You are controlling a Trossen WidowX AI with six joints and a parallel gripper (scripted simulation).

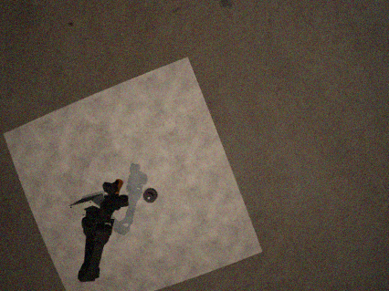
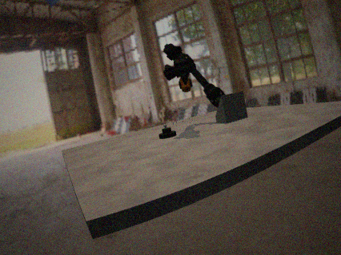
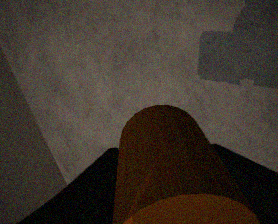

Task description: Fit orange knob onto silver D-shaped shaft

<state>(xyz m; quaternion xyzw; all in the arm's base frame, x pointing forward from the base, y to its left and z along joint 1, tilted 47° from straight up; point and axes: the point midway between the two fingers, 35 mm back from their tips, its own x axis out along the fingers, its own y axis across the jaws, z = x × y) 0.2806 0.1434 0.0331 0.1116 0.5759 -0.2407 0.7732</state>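
My gripper tip is 3 cm below the orange knob, 2 cm to the left of it and 1 cm past it. From my gripper tip the other things lie so: dark round pedestal (18 cm below, 16 cm to the right, 6 cm ahead).
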